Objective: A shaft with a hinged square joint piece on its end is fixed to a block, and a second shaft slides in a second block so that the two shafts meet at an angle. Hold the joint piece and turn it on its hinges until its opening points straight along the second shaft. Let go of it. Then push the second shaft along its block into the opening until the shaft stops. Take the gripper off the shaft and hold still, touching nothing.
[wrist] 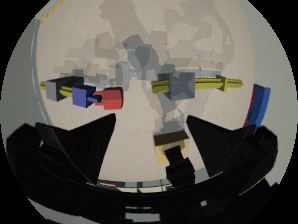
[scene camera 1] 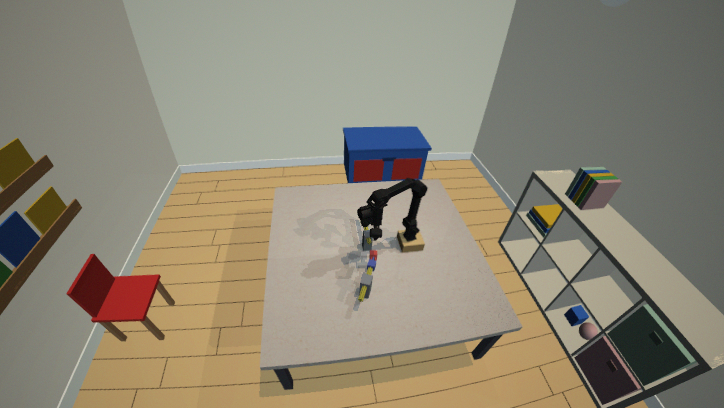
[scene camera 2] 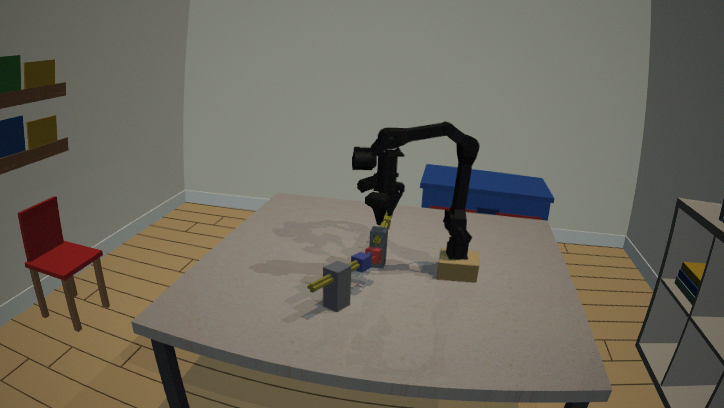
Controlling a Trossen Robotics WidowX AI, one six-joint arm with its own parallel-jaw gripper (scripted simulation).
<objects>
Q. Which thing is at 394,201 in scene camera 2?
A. The gripper.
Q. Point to a yellow shaft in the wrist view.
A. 219,82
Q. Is the gripper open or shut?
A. Open.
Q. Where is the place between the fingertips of the gripper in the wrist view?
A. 153,118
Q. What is the gripper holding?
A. Nothing.
</objects>
